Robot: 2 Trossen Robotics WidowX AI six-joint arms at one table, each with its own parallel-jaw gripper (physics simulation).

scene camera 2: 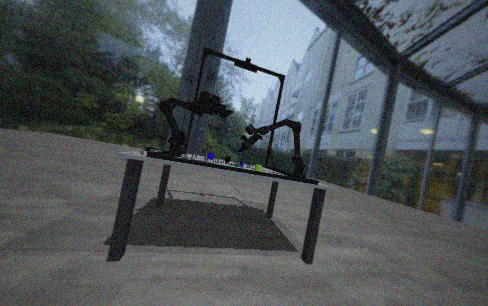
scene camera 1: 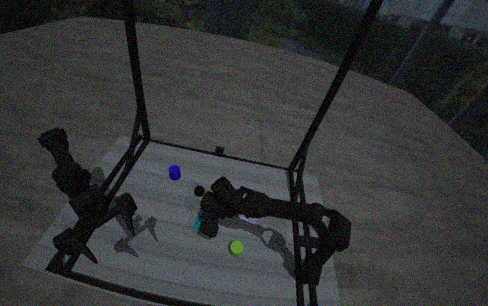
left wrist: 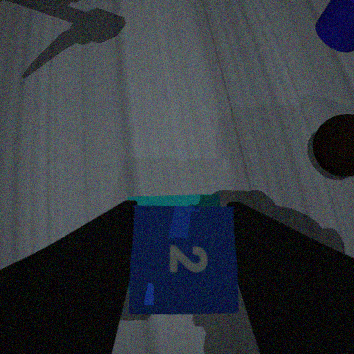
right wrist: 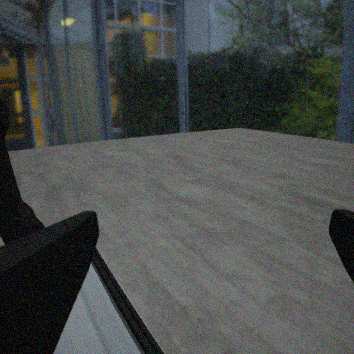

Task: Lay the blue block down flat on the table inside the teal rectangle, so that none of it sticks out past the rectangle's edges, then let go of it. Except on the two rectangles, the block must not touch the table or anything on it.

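Pixels of known places: left gripper, fingertip midpoint: [scene camera 2: 237, 152] [scene camera 1: 202, 213] [left wrist: 181, 212]; right gripper, fingertip midpoint: [scene camera 2: 229, 109] [scene camera 1: 115, 248] [right wrist: 214, 222]; left arm's base, origin of the base link: [scene camera 2: 297, 176] [scene camera 1: 304, 275]; right arm's base, origin of the base link: [scene camera 2: 173, 153].
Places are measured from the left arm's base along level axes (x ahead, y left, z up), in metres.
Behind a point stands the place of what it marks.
Note:
The blue block [left wrist: 155, 260] {z 0.098, x 0.370, y -0.265 m} shows a face marked "2" in the left wrist view. My left gripper [scene camera 1: 202, 215] {z 0.087, x 0.381, y -0.280 m} [scene camera 2: 241, 150] {z 0.087, x 0.381, y -0.280 m} [left wrist: 181, 212] {z 0.087, x 0.381, y -0.280 m} is shut on it and holds it above the table. The teal rectangle [scene camera 1: 197, 221] {z -0.018, x 0.400, y -0.294 m} [left wrist: 165, 200] {z -0.018, x 0.407, y -0.290 m} shows as a strip past the block's upper edge in the left wrist view; the rest is hidden behind the block. In scene camera 1 the gripper covers part of it. How the block lines up with the rectangle cannot be told. My right gripper [scene camera 1: 114, 248] {z 0.325, x 0.590, y -0.084 m} [scene camera 2: 230, 114] {z 0.325, x 0.590, y -0.084 m} [right wrist: 214, 222] {z 0.325, x 0.590, y -0.084 m} is open, empty and away from the block.
A lime cylinder [scene camera 1: 236, 247] {z 0.025, x 0.258, y -0.152 m} [scene camera 2: 258, 167] {z 0.008, x 0.269, y -0.132 m}, a dark brown cylinder [scene camera 1: 199, 191] {z 0.025, x 0.385, y -0.421 m} [scene camera 2: 228, 158] {z 0.021, x 0.385, y -0.417 m} [left wrist: 340, 145] {z 0.022, x 0.384, y -0.417 m} and a large blue cylinder [scene camera 1: 174, 172] {z 0.035, x 0.501, y -0.527 m} [scene camera 2: 210, 156] {z 0.007, x 0.510, y -0.520 m} [left wrist: 340, 27] {z 0.007, x 0.491, y -0.521 m} stand on the table. A small blue cylinder [scene camera 2: 241, 163] {z 0.001, x 0.288, y -0.352 m} is below the left gripper. The lilac rectangle [scene camera 1: 247, 218] {z -0.017, x 0.175, y -0.289 m} is mostly hidden.

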